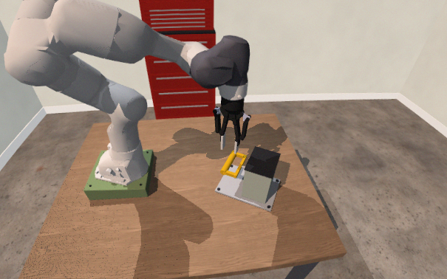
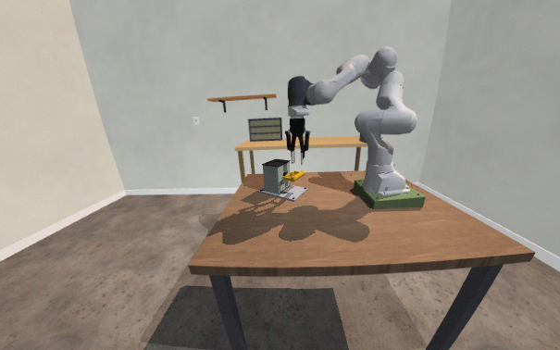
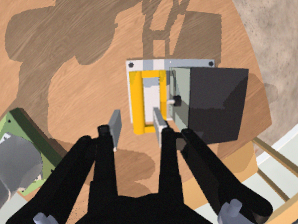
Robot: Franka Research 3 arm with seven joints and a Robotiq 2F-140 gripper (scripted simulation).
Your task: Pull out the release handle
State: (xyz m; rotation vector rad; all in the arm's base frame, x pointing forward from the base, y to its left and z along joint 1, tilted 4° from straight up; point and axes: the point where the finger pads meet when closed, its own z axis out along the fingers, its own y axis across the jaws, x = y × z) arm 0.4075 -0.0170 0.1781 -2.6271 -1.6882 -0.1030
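The light grey baseplate is 20 cm below my hand, 9 cm ahead of it and 4 cm to the right of it.
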